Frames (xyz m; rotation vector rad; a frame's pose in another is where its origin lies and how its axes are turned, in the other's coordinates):
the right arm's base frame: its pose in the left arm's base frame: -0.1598 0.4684 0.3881 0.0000 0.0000 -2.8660
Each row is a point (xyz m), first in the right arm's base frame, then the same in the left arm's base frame.
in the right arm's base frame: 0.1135 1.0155 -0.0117
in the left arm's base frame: 0.0073 -0.5397 0.3764
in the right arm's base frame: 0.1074 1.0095 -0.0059
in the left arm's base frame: 0.0116 -0.5322 0.3822
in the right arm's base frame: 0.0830 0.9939 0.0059
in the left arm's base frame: 0.0308 -0.5106 0.3940
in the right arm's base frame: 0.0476 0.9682 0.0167
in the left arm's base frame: 0.0579 -0.4762 0.4048
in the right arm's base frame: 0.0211 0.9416 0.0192
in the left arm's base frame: 0.0761 -0.4434 0.4073
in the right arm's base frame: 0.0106 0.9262 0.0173
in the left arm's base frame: 0.0820 -0.4257 0.4054
